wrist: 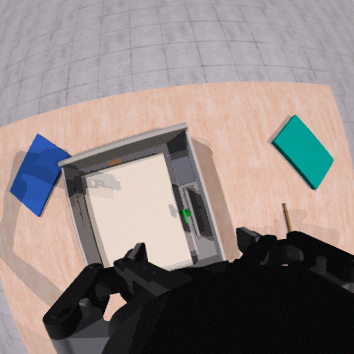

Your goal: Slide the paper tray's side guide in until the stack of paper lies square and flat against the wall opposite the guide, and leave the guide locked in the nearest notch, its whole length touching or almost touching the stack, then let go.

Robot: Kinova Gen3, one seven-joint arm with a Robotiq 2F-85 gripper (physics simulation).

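Frame: origin at the arm's base, x left, y down, z back, level; metres.
Where they show: gripper, fingertip midpoint: (191,245).
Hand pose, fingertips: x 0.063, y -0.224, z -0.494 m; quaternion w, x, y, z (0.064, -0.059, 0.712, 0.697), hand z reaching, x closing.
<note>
After its pixels a point has its place.
The grey paper tray (204,192) {x 0.018, y -0.028, z -0.541 m} stands on the table, turned slightly. A cream stack of paper (135,210) {x 0.171, y 0.014, z -0.492 m} lies in it, with a narrow dark strip between its left edge and the tray's left wall. The dark side guide (196,207) {x 0.025, y 0.033, z -0.503 m} stands on the right of the stack and carries a green tab (186,215) {x 0.053, y -0.017, z -0.490 m}. The guide is close to the stack's right edge; whether they touch, and whether it is locked in a notch, I cannot tell. My gripper (191,245) {x 0.063, y -0.224, z -0.494 m} is open and empty, above the tray's near right part. It hides the tray's near end.
A blue flat block (37,175) {x 0.491, y 0.047, z -0.566 m} lies left of the tray, near its far left corner. A teal flat block (303,152) {x -0.295, y 0.037, z -0.663 m} lies to the right. A thin brown stick (286,217) {x -0.240, y 0.050, z -0.473 m} lies near my right finger. The table's far edge shows beyond the tray, with tiled floor behind.
</note>
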